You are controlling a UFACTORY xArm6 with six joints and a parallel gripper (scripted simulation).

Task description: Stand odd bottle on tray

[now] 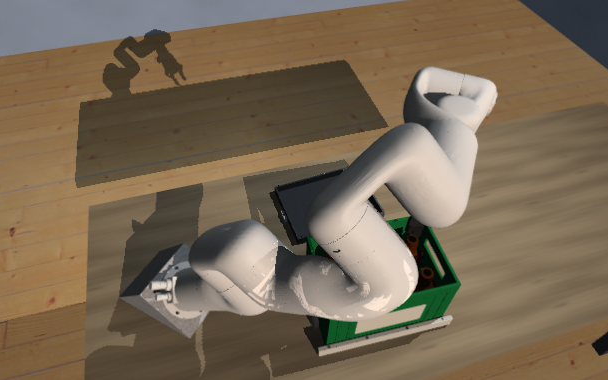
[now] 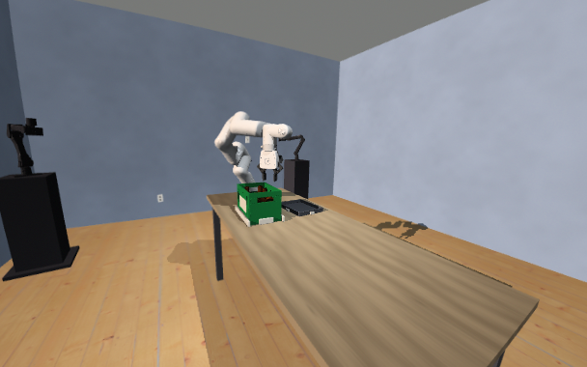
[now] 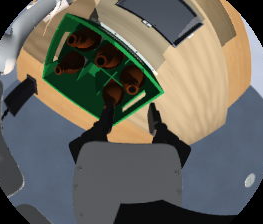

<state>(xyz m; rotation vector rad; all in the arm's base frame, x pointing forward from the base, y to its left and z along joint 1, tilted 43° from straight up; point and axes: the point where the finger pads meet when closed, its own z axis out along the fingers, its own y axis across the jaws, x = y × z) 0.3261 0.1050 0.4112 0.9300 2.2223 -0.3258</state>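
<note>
Right now my hand is 160 mm above the green crate, 90 mm past it and 20 mm to the left of it. The rest, counted from my hand: dark tray (270 mm to the left, 230 mm below, 60 mm behind).
</note>
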